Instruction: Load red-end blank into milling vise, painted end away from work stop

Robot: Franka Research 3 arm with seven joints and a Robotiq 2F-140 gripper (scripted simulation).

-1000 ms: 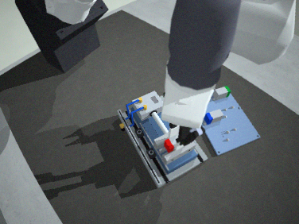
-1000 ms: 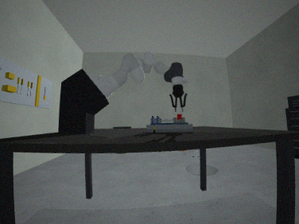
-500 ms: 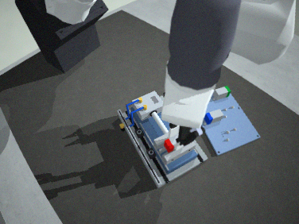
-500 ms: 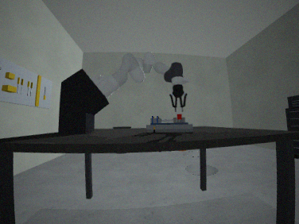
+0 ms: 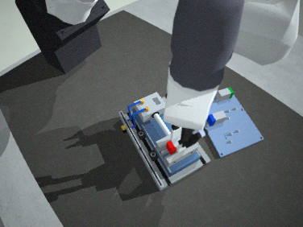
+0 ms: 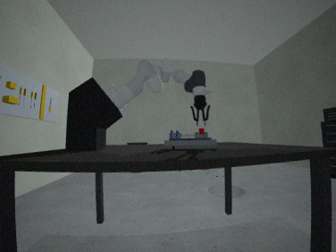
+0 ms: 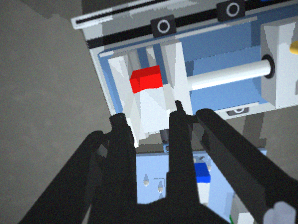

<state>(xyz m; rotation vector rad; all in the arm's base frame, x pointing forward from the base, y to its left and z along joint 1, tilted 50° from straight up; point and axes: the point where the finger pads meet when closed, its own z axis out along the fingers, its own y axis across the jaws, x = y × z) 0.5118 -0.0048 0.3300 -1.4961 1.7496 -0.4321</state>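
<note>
Right now the red-ended blank is 40 mm below my hand. From my hand the other things lie so: screw rod: 90 mm behind, 60 mm below; then blue-ended blank: 200 mm to the left, 110 mm below, 40 mm behind; then work stop rod: 50 mm to the left, 50 mm below, 10 mm behind.
</note>
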